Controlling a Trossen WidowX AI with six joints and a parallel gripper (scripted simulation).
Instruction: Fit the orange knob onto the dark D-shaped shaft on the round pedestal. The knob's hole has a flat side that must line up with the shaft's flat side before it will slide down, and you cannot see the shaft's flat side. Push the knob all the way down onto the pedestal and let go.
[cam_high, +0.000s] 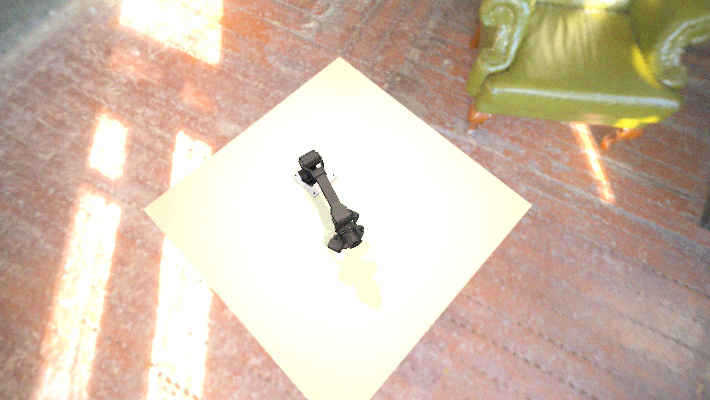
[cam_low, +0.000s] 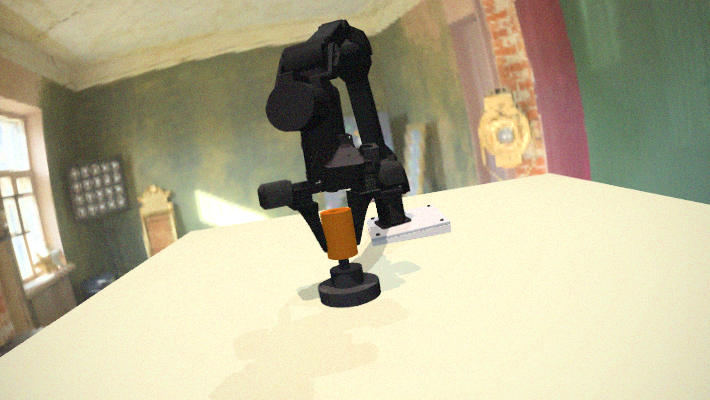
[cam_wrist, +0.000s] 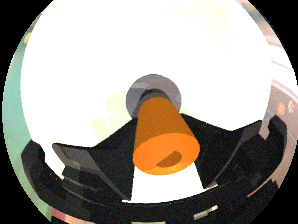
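Right now the orange knob is 2 cm above my gripper tip. From my gripper tip the other things lie so: dark pedestal (4 cm below).
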